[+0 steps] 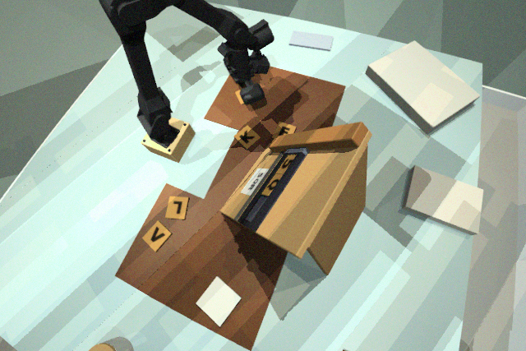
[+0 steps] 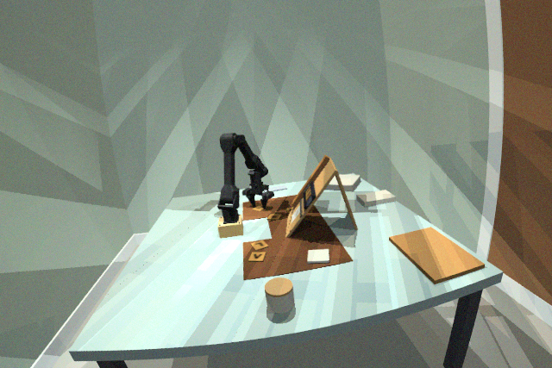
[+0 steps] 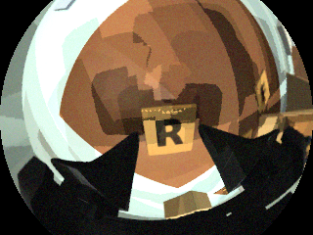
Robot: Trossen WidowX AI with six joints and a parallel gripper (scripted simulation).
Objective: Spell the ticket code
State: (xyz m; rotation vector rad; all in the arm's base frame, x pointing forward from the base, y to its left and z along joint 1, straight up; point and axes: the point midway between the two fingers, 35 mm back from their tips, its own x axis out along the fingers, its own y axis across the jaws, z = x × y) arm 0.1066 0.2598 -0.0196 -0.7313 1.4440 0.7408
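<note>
Now: the r tile right at my gripper tip. From my gripper tip the other things lie so: white ticket (250 mm to the right, 190 mm ahead, 60 mm above); then brown mat (230 mm to the right, 100 mm ahead); then k tile (130 mm to the right, 80 mm ahead).
</note>
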